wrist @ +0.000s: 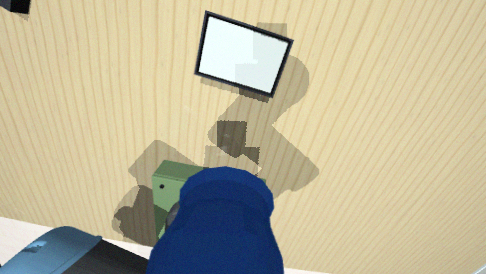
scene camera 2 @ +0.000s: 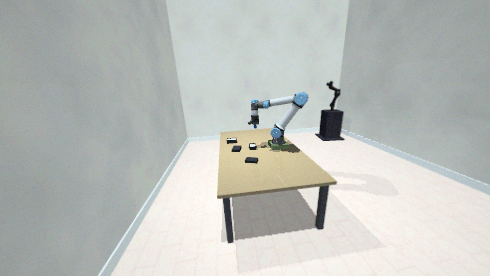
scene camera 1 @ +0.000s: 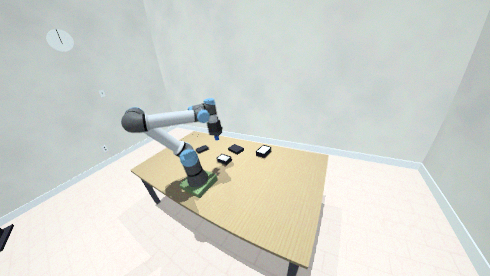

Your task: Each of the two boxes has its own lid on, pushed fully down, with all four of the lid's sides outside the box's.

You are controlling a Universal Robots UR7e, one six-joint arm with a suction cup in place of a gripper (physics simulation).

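Frame: origin at the arm's base, x ahead, y right, z down, level; millimetres.
Seen in the pictures: hand, its tool point: (wrist: 226, 206) (scene camera 2: 255, 127) (scene camera 1: 217, 139); arm's base, origin of its link: (scene camera 2: 278, 142) (scene camera 1: 198, 179).
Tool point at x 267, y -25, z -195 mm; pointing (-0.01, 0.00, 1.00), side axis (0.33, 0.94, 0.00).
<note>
Pixels of each thing's top centre, then the offset from my tool point to it. "pt": a spot on its surface instead. Level surfaces: height alone.
- smaller box, centre of its top: (wrist: 241, 57) (scene camera 1: 223, 157) (scene camera 2: 252, 144) dy -16, dx +39, dz +198 mm
- larger box, centre of its top: (scene camera 1: 263, 148) (scene camera 2: 231, 138) dy +217, dx +308, dz +193 mm
- larger dark lid, centre of its top: (scene camera 1: 235, 147) (scene camera 2: 236, 147) dy -45, dx +225, dz +214 mm
- smaller dark lid, centre of its top: (scene camera 2: 251, 158) (scene camera 1: 201, 148) dy -357, dx +53, dz +217 mm
- wooden table, height of its surface: dz +241 mm
- dark object, a spot on its surface: (wrist: 20, 5) pt dy -328, dx -3, dz +229 mm
The smaller box (scene camera 1: 224, 159) (scene camera 2: 252, 146) (wrist: 243, 53) stands open on the table near the arm's base, black-rimmed with a white inside. The larger box (scene camera 1: 263, 150) (scene camera 2: 231, 140) stands farther from the base, also open and white inside. The larger dark lid (scene camera 1: 236, 149) (scene camera 2: 236, 148) lies flat on the table between the boxes. The smaller dark lid (scene camera 1: 202, 149) (scene camera 2: 251, 160) lies flat, apart from both boxes. My gripper (scene camera 1: 217, 138) (scene camera 2: 255, 127) (wrist: 226, 182), a blue suction cup, is open and carries nothing. It hangs well above the table.
The arm stands on a green base plate (scene camera 1: 206, 186) (scene camera 2: 285, 146) (wrist: 172, 183) on the wooden table (scene camera 1: 280, 200) (scene camera 2: 270, 175) (wrist: 375, 150). A corner of a dark object (wrist: 20, 5) shows at the wrist view's top left. A black pedestal (scene camera 2: 331, 125) with a small dark arm stands away from the table.
</note>
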